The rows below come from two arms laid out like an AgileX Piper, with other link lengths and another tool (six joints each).
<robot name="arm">
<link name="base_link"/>
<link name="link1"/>
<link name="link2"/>
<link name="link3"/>
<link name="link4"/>
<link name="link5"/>
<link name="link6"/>
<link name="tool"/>
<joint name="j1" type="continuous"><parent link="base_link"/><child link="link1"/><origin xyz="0 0 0.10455" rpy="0 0 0"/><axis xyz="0 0 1"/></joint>
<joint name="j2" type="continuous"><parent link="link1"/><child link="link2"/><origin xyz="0 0 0" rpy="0 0 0"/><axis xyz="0 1 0"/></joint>
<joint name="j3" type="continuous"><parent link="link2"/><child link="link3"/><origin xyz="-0.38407 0 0.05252" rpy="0 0 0"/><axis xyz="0 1 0"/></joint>
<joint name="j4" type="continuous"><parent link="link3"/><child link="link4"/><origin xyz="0.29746 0 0.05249" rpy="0 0 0"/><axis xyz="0.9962 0 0.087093"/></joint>
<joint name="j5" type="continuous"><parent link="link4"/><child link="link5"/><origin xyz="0 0 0" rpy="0 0 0"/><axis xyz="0 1 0"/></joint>
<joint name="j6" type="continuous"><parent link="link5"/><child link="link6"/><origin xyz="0.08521 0 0.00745" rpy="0 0 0"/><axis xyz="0.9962 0 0.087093"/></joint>
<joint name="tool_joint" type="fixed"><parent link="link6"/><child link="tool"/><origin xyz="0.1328 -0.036 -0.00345" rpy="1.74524 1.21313 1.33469"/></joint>
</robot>
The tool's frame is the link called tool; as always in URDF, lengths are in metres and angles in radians. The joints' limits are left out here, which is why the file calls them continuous.
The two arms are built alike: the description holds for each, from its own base.
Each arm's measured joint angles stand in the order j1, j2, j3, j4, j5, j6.
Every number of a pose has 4 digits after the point. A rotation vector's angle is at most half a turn.
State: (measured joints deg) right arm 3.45 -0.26 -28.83 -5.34 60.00 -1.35; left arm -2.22 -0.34 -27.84 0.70 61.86 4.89
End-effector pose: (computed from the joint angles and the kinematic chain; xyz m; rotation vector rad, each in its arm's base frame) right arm 0.0404 -0.0520 0.2415 0.5389 2.0178 -0.2987; left arm 0.0342 -0.0335 0.2210 0.7471 2.0813 -0.1819
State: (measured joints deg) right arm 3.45 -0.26 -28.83 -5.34 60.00 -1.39; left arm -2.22 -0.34 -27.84 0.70 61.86 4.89
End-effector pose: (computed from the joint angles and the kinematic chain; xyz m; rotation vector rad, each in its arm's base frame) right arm 0.0404 -0.0520 0.2416 0.5382 2.0177 -0.2992; left arm 0.0342 -0.0335 0.2210 0.7471 2.0813 -0.1819
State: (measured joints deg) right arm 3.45 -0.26 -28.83 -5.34 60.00 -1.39; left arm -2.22 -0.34 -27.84 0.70 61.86 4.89
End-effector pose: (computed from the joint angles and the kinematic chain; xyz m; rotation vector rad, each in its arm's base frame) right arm 0.0404 -0.0520 0.2416 0.5382 2.0177 -0.2992; left arm 0.0342 -0.0335 0.2210 0.7471 2.0813 -0.1819
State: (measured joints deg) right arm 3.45 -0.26 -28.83 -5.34 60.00 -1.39; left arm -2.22 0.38 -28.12 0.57 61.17 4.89
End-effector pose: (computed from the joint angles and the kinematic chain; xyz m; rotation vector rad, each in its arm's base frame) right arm 0.0404 -0.0520 0.2416 0.5382 2.0177 -0.2992; left arm 0.0367 -0.0341 0.2248 0.7471 2.0763 -0.1829
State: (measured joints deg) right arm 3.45 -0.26 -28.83 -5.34 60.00 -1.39; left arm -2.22 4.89 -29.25 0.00 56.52 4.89
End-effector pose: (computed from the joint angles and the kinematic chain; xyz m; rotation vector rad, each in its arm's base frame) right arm 0.0404 -0.0520 0.2416 0.5382 2.0177 -0.2992; left arm 0.0551 -0.0368 0.2448 0.7462 2.0517 -0.1864
